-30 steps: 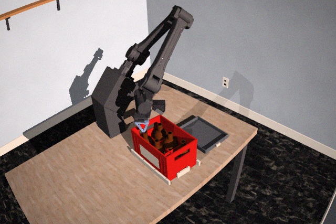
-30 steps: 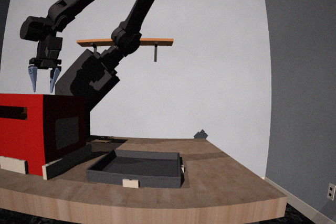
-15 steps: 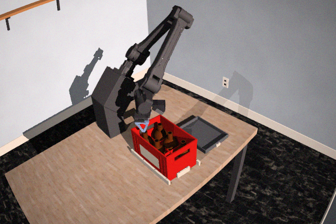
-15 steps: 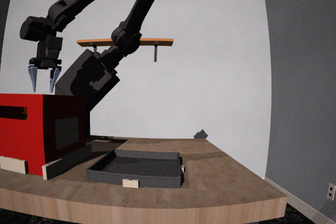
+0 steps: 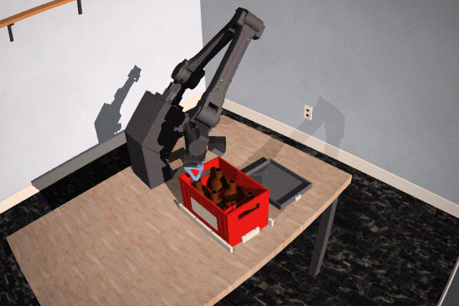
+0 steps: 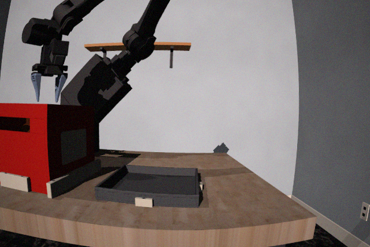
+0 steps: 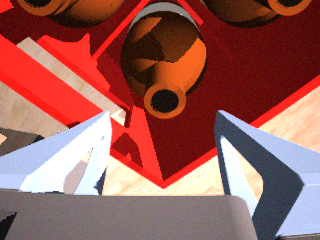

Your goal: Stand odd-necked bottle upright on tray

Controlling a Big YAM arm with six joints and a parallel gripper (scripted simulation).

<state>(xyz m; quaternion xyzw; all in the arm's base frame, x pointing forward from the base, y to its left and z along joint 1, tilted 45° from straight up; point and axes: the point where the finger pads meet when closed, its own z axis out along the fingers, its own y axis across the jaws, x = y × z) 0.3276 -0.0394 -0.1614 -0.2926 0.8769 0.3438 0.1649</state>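
The red crate is 11 cm below my hand, 9 cm ahead of it and 3 cm to the left of it. From my hand the other things lie so: dark grey tray: 31 cm to the left, 18 cm below, 11 cm ahead.
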